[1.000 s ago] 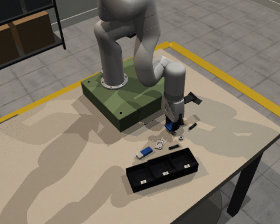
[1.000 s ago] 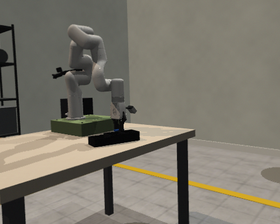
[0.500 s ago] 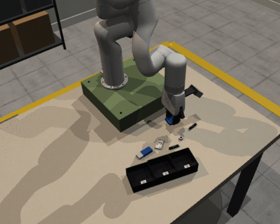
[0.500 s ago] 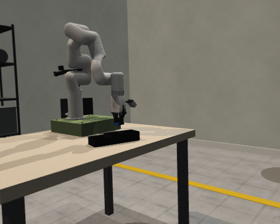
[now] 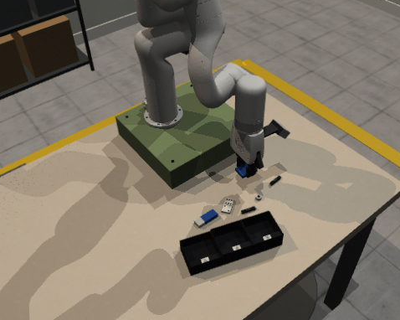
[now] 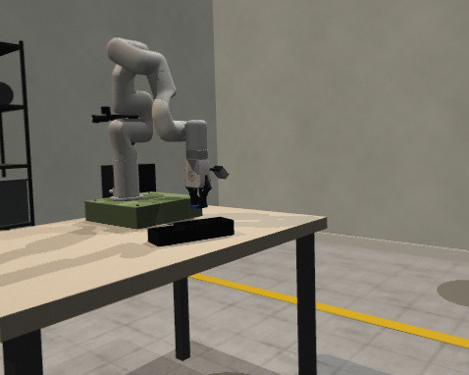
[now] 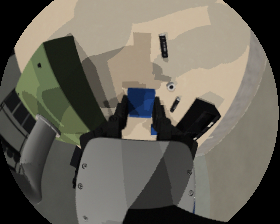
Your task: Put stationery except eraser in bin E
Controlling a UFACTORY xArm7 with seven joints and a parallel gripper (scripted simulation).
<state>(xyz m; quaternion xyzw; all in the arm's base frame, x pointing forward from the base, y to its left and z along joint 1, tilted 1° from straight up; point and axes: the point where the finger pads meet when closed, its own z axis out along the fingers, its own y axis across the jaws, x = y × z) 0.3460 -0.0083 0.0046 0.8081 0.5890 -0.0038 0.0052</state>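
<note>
Now: hand 190 mm to the left of the black bin, 110 mm short of it and 60 mm above it. From my hand the other things lie so: grey nut: 80 mm below, 60 mm ahead, 20 mm to the right; white domino: 100 mm to the right, 80 mm below, 10 mm ahead; blue block: 20 mm below.
</note>
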